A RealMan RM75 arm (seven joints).
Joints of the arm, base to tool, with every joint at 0 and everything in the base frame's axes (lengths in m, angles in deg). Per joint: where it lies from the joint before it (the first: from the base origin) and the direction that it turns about. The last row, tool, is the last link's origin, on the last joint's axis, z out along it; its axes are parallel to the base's.
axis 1: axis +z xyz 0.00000 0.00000 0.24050
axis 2: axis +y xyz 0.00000 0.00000 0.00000
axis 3: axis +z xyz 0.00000 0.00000 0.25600
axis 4: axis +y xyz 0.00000 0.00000 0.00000
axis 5: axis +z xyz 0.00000 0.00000 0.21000
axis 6: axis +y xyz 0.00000 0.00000 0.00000
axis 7: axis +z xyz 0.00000 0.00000 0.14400
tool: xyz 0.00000 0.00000 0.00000
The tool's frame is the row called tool.
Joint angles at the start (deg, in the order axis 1, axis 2, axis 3, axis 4, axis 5, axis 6, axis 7):
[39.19 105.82 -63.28 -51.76 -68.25 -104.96 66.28]
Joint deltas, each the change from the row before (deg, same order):
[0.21 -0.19 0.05 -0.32 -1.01 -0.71 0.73]
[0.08 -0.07 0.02 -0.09 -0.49 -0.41 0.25]
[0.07 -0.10 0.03 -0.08 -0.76 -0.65 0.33]
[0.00 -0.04 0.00 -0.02 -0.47 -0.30 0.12]
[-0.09 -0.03 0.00 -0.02 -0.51 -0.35 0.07]
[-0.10 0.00 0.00 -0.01 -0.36 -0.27 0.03]
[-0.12 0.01 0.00 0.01 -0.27 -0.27 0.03]
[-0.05 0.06 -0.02 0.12 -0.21 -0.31 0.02]
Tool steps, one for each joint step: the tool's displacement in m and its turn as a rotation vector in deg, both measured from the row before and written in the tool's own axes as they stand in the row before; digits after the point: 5 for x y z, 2 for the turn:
[-0.00036 0.00112 0.00029 -1.28 0.74 0.47]
[0.00006 0.00087 0.00006 -0.64 0.32 0.21]
[0.00041 0.00163 -0.00019 -0.93 0.50 0.37]
[0.00062 0.00104 -0.00018 -0.46 0.34 0.22]
[0.00092 0.00156 -0.00051 -0.45 0.37 0.25]
[0.00078 0.00135 -0.00040 -0.32 0.24 0.20]
[0.00071 0.00138 -0.00045 -0.26 0.15 0.21]
[0.00077 0.00134 0.00003 -0.30 0.01 0.26]

